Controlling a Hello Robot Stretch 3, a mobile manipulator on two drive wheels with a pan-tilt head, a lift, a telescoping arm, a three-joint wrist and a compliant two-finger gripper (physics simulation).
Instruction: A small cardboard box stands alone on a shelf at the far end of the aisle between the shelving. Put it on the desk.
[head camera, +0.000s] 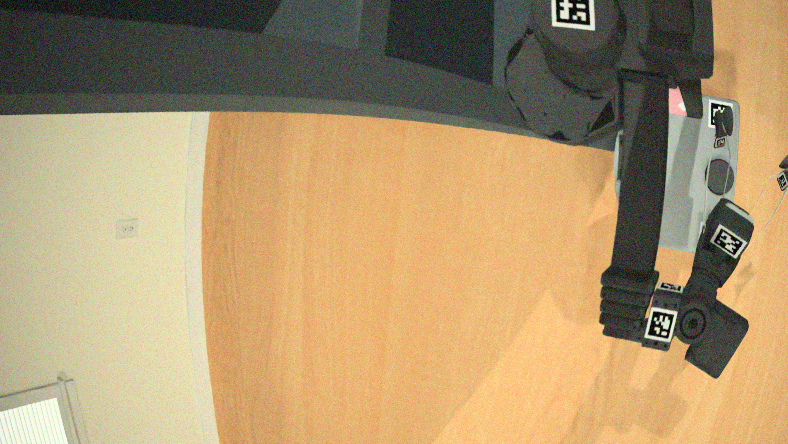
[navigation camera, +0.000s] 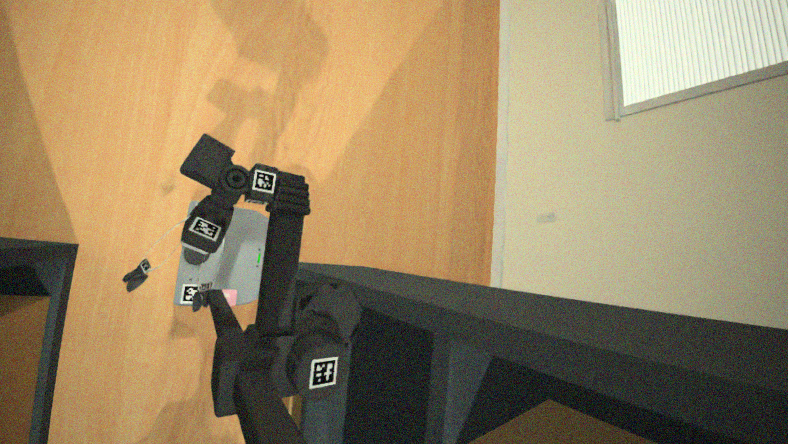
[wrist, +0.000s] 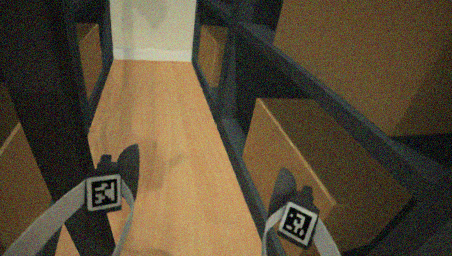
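Seen in the pictures: gripper, fingertip midpoint: (head camera: 762, 128) (navigation camera: 163, 300); robot's base, link origin: (head camera: 716, 176).
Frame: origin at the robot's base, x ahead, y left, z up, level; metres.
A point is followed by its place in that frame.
Observation:
My gripper (head camera: 754, 143) @(x 0.053, y 0.074, z 0.566 m) (navigation camera: 166, 290) @(x 0.053, y 0.074, z 0.566 m) (wrist: 207, 176) @(x 0.053, y 0.074, z 0.566 m) is open, with its two fingertips wide apart and floor and part of a shelf box showing between them. It hangs over the aisle beside my mast, above the grey robot base (head camera: 679, 220) @(x -0.087, y -0.107, z 0.160 m) (navigation camera: 242, 231) @(x -0.123, y -0.088, z 0.160 m). The small cardboard box standing alone on a shelf cannot be made out in these views. The desk does not show in any of them.
Dark shelving (head camera: 330, 88) @(x -0.277, y 0.019, z 1.012 m) (navigation camera: 551, 308) @(x -0.486, y 0.012, z 1.029 m) (wrist: 320, 95) stands close beside me, with large cardboard boxes (wrist: 300, 155) on its shelves. More shelving (navigation camera: 60, 308) @(x 0.333, y 0.199, z 0.057 m) stands across the aisle. A pale wall (head camera: 110, 297) @(x -1.860, y -0.663, z 0.505 m) (navigation camera: 634, 209) @(x -1.859, y -0.416, z 0.883 m) (wrist: 152, 30) bounds the wooden floor (head camera: 358, 248) @(x -1.023, y -0.350, z 0.000 m) (navigation camera: 419, 182) @(x -1.056, y -0.509, z 0.000 m) (wrist: 160, 100).

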